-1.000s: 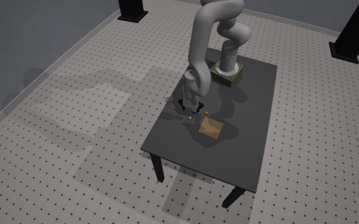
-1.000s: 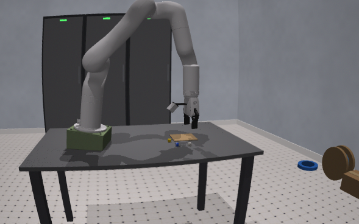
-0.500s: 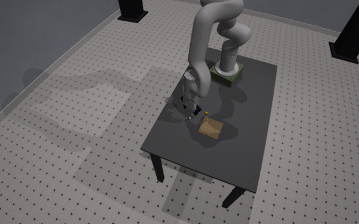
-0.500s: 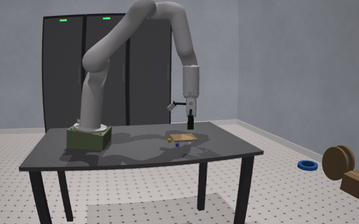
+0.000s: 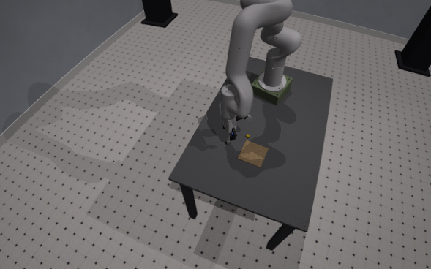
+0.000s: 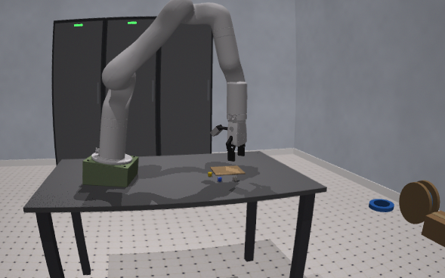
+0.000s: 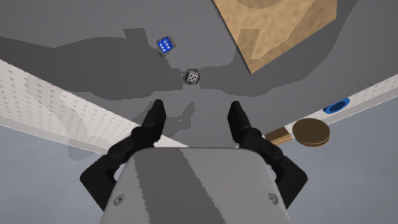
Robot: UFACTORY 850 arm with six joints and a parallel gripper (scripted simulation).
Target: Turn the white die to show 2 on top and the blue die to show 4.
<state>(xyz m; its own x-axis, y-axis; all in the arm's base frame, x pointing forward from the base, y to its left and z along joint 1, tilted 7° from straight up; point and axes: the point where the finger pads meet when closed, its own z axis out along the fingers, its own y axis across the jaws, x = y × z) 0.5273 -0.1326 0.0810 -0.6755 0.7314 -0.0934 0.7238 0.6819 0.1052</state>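
My gripper is now 100 mm above the white die. Also, from my hand: blue die (70 mm behind, 10 mm to the left, 100 mm below); then yellow die (90 mm behind, 90 mm to the left, 100 mm below); then tan mat (20 mm ahead, 160 mm to the left, 110 mm below).
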